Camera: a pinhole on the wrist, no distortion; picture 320 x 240 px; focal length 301.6 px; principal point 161.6 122.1 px. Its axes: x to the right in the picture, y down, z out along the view. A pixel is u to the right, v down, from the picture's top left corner.
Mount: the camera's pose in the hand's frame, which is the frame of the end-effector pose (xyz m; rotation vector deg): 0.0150 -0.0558 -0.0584 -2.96 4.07 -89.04
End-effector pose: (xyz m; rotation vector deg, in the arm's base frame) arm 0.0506 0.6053 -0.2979 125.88 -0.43 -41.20
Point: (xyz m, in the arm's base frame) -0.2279 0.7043 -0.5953
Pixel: outside the picture
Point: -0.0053 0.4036 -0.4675
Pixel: 101.7 165.0
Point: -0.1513 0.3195 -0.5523
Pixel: 142.6 103.8
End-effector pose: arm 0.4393 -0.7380 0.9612 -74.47 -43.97 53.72
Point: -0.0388 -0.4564 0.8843
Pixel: 55.3 115.6
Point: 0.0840 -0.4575 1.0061
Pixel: 119.7 145.8
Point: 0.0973 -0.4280 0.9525
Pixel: 88.6 167.4
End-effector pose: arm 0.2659 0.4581 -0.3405 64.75 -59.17 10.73
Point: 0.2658 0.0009 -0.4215
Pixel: 304.1 156.3
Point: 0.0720 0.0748 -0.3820
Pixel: 178.5 87.5
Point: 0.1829 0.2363 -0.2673
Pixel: 107.3 174.8
